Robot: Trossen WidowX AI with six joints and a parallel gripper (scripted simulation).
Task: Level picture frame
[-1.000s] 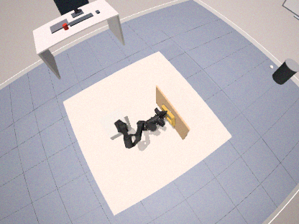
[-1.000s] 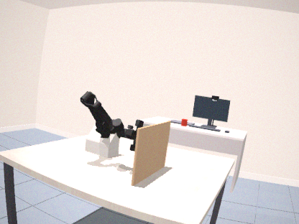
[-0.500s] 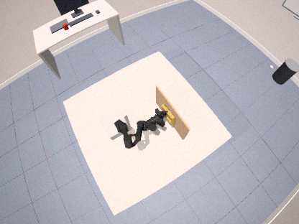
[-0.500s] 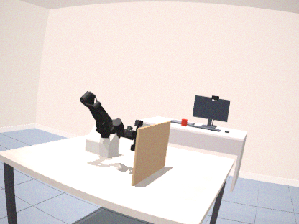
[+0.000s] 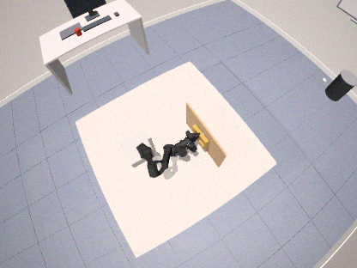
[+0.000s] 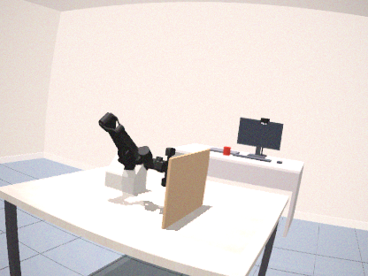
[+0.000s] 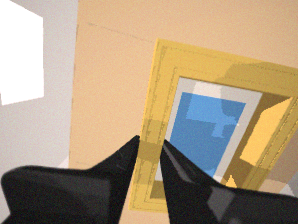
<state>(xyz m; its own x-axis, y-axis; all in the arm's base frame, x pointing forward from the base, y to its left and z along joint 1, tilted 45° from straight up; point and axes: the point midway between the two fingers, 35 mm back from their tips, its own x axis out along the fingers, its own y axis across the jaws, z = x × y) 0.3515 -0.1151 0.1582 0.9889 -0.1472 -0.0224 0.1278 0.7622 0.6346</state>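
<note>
Right now the picture frame is 1 cm ahead of my gripper tip, 1 cm to the right of it and 5 cm below it. From my gripper tip the other things lie so: wall board 2 cm ahead, 1 cm to the right, 6 cm below.
</note>
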